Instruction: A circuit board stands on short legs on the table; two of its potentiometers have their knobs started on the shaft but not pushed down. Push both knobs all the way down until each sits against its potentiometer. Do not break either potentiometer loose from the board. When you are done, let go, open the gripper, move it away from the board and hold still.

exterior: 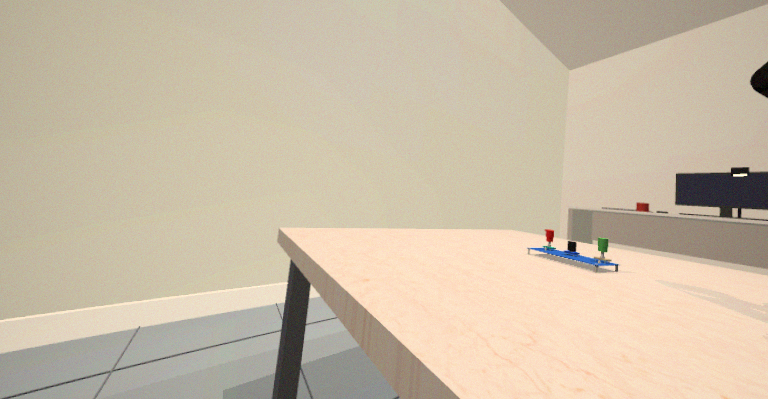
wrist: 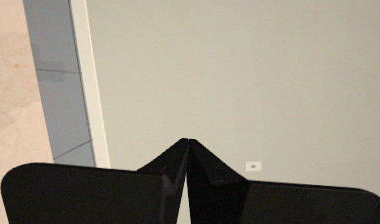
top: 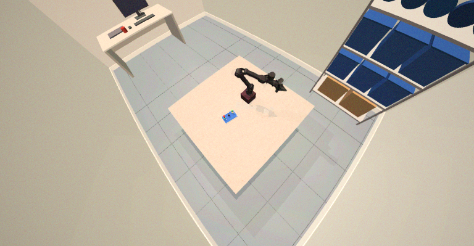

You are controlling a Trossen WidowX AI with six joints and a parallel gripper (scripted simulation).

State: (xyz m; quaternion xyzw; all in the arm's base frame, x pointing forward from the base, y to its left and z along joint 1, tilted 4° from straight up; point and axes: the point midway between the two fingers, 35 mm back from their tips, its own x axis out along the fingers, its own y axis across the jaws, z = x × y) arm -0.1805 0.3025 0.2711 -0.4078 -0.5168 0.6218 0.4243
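The green knob is 47 cm ahead of my gripper tip, 31 cm below it and 28 cm to the right of it. From my gripper tip the other things lie so: red knob (58 cm ahead, 31 cm below, 27 cm to the right).
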